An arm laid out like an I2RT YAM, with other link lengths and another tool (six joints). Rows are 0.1 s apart.
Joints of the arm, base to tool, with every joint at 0 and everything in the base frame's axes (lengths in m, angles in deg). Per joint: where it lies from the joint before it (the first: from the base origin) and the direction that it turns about. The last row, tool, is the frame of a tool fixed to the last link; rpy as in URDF.
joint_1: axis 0 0 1 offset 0 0 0.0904
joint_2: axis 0 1 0 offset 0.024 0.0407 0.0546
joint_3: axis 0 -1 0 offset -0.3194 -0.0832 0
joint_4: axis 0 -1 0 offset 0.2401 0.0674 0.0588
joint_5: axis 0 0 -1 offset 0.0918 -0.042 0.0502
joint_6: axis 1 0 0 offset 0.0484 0 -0.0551
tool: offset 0.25 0.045 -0.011 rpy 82.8 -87.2 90
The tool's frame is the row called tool.
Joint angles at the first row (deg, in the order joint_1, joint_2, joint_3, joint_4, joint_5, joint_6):
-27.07, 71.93, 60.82, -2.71, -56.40, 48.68
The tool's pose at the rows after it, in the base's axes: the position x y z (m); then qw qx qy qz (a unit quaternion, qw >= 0):
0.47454, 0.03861, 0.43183, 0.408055, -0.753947, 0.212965, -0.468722
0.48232, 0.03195, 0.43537, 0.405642, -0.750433, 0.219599, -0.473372
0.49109, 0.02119, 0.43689, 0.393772, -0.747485, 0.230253, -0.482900
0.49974, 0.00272, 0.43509, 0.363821, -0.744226, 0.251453, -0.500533
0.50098, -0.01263, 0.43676, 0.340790, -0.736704, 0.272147, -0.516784
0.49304, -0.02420, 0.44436, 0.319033, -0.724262, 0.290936, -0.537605
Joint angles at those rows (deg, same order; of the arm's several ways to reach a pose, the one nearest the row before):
-27.08, 72.77, 61.37, -1.26, -55.66, 49.80
-27.06, 73.69, 62.12, -0.27, -54.72, 50.66
-27.09, 74.26, 62.85, 0.00, -52.63, 50.69
-27.07, 73.70, 63.20, -0.97, -48.03, 49.68
-27.15, 72.05, 62.47, -1.13, -44.07, 49.77
-27.09, 68.61, 60.84, -1.20, -39.95, 50.33

